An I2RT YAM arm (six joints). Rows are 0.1 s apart.
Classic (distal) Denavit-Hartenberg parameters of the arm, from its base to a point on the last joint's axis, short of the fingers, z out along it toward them. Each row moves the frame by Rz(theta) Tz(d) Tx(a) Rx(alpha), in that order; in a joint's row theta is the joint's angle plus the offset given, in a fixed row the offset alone. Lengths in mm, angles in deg.
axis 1: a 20  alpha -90  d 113.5  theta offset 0
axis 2: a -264  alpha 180  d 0  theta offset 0
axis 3: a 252.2  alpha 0  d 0  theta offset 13.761
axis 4: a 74  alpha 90  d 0  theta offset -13.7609
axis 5: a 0  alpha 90  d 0  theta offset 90
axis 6: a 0  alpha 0  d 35.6  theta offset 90
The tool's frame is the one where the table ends.
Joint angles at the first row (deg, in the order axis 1, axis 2, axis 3, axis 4, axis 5, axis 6):
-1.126 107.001 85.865 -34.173 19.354 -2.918
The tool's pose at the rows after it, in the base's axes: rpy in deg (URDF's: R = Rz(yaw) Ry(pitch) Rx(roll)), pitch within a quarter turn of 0, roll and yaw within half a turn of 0; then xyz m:
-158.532, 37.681, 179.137, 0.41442, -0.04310, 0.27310
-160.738, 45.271, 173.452, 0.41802, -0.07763, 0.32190
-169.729, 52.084, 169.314, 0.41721, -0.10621, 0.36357
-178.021, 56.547, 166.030, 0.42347, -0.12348, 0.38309
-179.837, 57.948, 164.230, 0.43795, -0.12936, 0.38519
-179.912, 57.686, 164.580, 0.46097, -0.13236, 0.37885
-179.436, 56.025, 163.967, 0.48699, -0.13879, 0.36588
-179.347, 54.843, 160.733, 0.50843, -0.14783, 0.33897
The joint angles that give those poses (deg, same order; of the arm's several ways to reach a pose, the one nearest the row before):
-4.317 107.000 91.220 -35.529 19.332 -2.896
-9.081 107.023 100.358 -37.475 17.453 -1.869
-13.628 107.721 108.966 -38.872 7.946 -1.825
-16.250 110.214 115.483 -38.699 0.076 -1.257
-16.491 114.083 120.946 -38.916 -0.448 -0.383
-16.054 120.487 129.208 -41.036 -0.448 -0.339
-15.857 129.776 142.059 -46.259 0.710 0.098
-15.988 136.553 147.921 -46.591 3.333 1.890

